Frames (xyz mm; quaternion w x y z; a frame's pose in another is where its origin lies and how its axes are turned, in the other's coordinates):
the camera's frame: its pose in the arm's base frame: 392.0 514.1 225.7 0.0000 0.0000 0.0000 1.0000
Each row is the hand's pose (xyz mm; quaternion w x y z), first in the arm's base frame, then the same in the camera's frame.
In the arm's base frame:
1: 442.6 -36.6 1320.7 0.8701 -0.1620 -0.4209 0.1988
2: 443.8 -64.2 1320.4 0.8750 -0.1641 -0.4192 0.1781
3: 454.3 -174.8 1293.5 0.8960 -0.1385 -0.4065 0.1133
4: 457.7 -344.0 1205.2 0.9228 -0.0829 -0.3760 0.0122
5: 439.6 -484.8 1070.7 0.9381 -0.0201 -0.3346 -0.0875
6: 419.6 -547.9 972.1 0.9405 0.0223 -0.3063 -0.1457
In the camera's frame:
1: -50.6 550.7 1095.0 0.1988 -0.4209 0.1620 -0.8701
2: -51.8 578.3 1094.7 0.1781 -0.4192 0.1641 -0.8750
3: -62.3 688.9 1067.8 0.1133 -0.4065 0.1385 -0.8960
4: -65.7 858.1 979.5 0.0122 -0.3760 0.0829 -0.9228
5: -47.6 998.9 845.0 0.0875 0.3346 -0.0201 0.9381
6: -27.6 1062.0 746.4 0.1457 0.3063 0.0223 0.9405

